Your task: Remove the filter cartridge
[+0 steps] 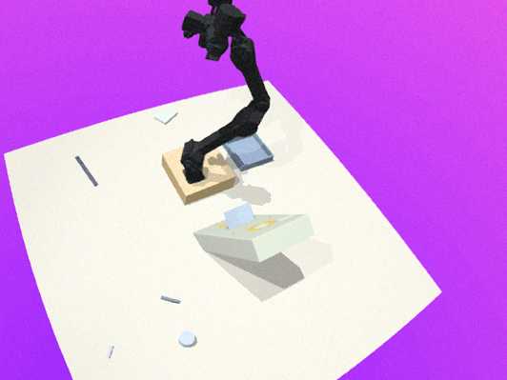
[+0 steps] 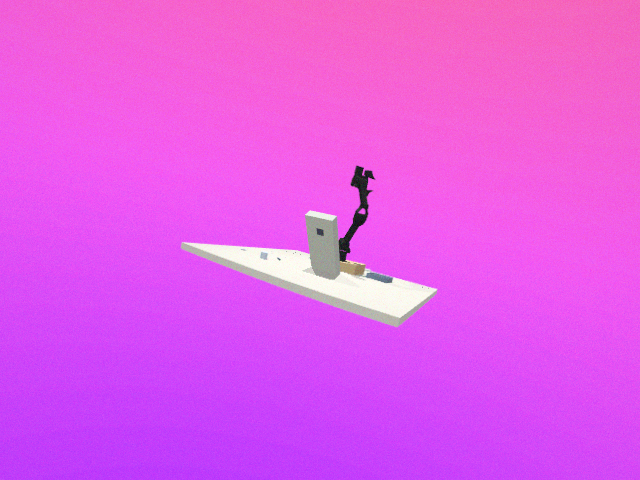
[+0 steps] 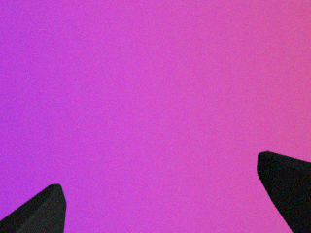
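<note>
My gripper tip is now 53 cm short of the round filter cartridge, 39 cm above it and 2 cm to the left of it. Round my gripper tip: blue tray: 64 cm below, 23 cm to the left, 7 cm ahead; short bar: 64 cm below, 54 cm ahead, 29 cm to the right; grey service panel: 48 cm ahead, 47 cm below, 2 cm to the right.
</note>
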